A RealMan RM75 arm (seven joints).
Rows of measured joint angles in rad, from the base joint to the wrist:
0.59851 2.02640 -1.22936 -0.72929 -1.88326 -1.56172 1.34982
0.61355 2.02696 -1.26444 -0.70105 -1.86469 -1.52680 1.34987
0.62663 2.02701 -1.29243 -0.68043 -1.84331 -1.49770 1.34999
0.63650 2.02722 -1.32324 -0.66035 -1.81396 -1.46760 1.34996
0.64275 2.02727 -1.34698 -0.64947 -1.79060 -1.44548 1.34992
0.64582 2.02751 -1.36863 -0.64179 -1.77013 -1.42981 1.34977
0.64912 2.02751 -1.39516 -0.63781 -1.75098 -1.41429 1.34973
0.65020 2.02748 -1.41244 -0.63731 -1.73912 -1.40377 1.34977
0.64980 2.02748 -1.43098 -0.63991 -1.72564 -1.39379 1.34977
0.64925 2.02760 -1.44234 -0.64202 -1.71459 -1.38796 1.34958
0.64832 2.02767 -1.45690 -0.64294 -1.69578 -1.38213 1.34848
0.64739 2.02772 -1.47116 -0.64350 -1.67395 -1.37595 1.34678
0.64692 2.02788 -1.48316 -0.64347 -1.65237 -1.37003 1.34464
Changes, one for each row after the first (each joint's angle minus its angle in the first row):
0.01504 0.00056 -0.03508 0.02824 0.01857 0.03492 0.00005
0.02812 0.00061 -0.06307 0.04886 0.03995 0.06402 0.00017
0.03799 0.00082 -0.09388 0.06894 0.06930 0.09412 0.00014
0.04424 0.00087 -0.11762 0.07982 0.09266 0.11624 0.00010
0.04731 0.00111 -0.13927 0.08750 0.11313 0.13191 -0.00005
0.05061 0.00111 -0.16580 0.09148 0.13228 0.14743 -0.00009
0.05169 0.00108 -0.18308 0.09198 0.14414 0.15795 -0.00005
0.05129 0.00108 -0.20162 0.08938 0.15762 0.16793 -0.00005
0.05074 0.00120 -0.21298 0.08727 0.16867 0.17376 -0.00024
0.04981 0.00127 -0.22754 0.08635 0.18748 0.17959 -0.00134
0.04888 0.00132 -0.24180 0.08579 0.20931 0.18577 -0.00304
0.04841 0.00148 -0.25380 0.08582 0.23089 0.19169 -0.00518

